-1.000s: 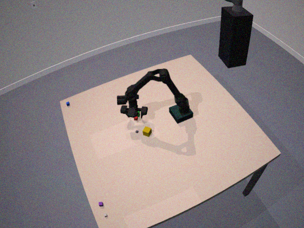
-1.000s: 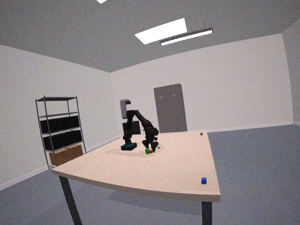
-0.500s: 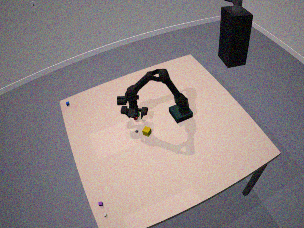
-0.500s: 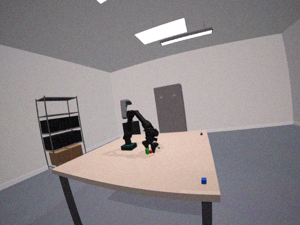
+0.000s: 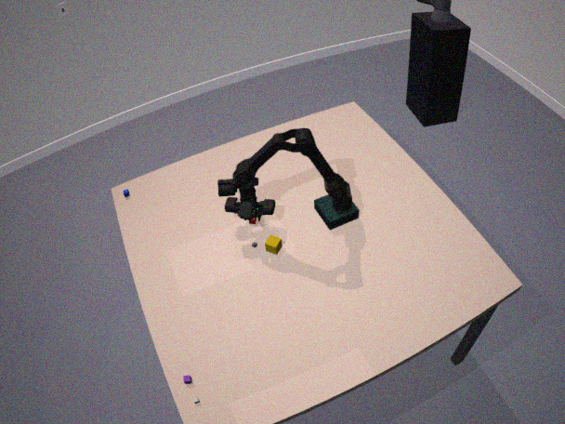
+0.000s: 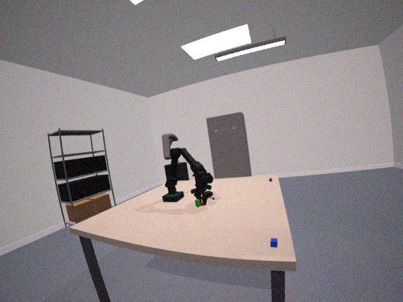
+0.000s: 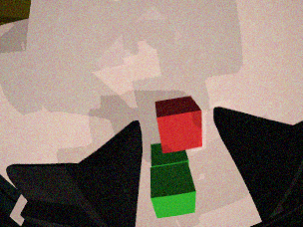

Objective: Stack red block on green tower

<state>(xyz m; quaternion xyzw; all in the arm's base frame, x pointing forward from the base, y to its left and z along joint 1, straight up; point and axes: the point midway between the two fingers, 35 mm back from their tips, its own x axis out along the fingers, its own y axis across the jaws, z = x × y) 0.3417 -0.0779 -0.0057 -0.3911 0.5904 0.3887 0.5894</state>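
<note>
My gripper tip is now 2 cm short of the grey block and 12 cm to the right of it. From my gripper tip the other things lie so: yellow cube: 5 cm behind, 15 cm to the left, 2 cm above; then red block: 1 cm above; then blue block: 52 cm ahead, 34 cm to the right.
</note>
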